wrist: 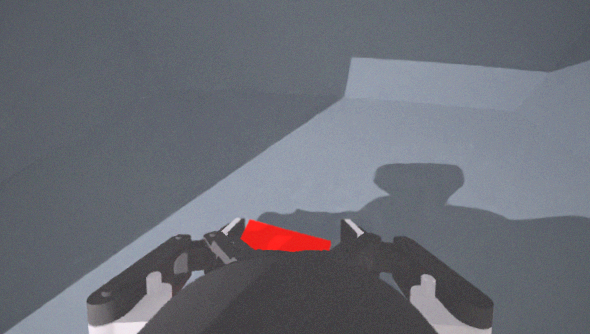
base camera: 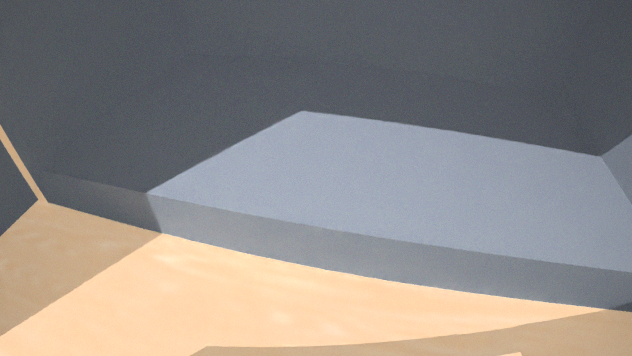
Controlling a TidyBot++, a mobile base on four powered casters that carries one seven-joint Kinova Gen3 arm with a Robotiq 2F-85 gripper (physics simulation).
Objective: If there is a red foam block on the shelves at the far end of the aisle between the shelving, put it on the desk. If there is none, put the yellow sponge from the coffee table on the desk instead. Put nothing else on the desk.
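Observation:
A red block shows at the bottom middle of the wrist view, in the gap between the two fingertips as seen from the camera. Its lower part is hidden behind the dark gripper body. My gripper is open, with its fingers wide apart and not closed on the block. How far the block lies beyond the fingertips I cannot tell. The block appears against a grey shelf surface. The yellow sponge, the coffee table and the desk do not show in either view.
In the base camera view a low grey shelf board with a front edge stands above the wooden floor. A grey upright panel rises behind it. The shadow of the arm and gripper falls on the shelf surface.

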